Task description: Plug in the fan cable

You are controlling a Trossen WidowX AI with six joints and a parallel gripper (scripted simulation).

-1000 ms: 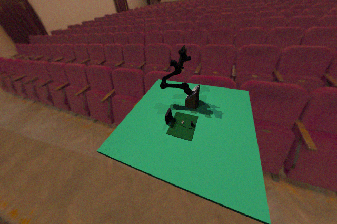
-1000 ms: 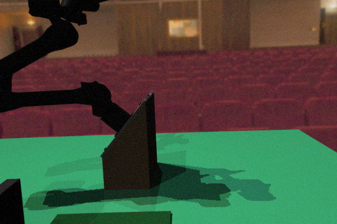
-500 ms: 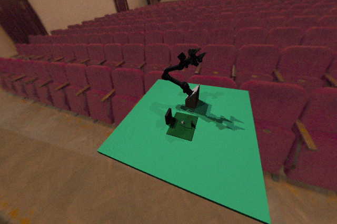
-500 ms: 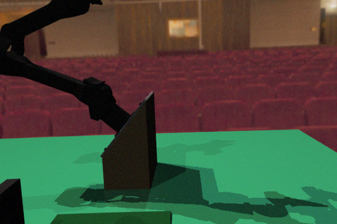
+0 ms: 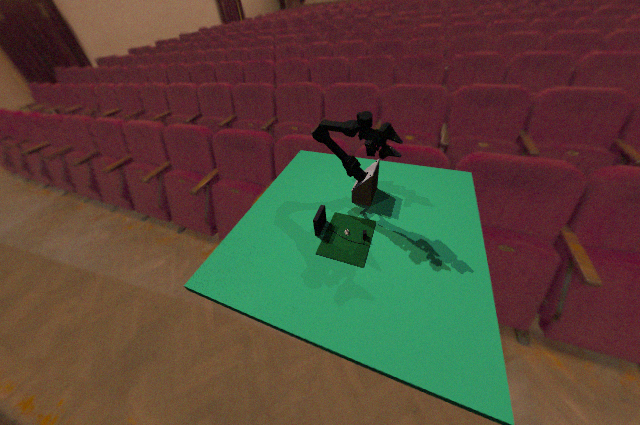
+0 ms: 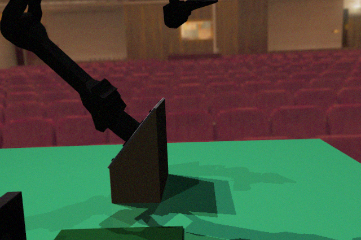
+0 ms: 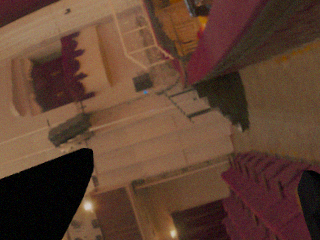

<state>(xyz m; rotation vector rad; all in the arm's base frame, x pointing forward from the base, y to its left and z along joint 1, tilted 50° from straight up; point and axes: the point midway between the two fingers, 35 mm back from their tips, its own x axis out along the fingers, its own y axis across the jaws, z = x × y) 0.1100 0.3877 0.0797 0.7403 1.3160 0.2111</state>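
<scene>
Now: the fan plug 130 mm ahead of my gripper tip, 90 mm to the right of it and 450 mm below it. Also, from my gripper tip: black fan: 170 mm ahead, 330 mm to the right, 420 mm below; dark green board: 170 mm ahead, 180 mm to the right, 490 mm below; four-pin fan header: 150 mm ahead, 190 mm to the right, 480 mm below.
</scene>
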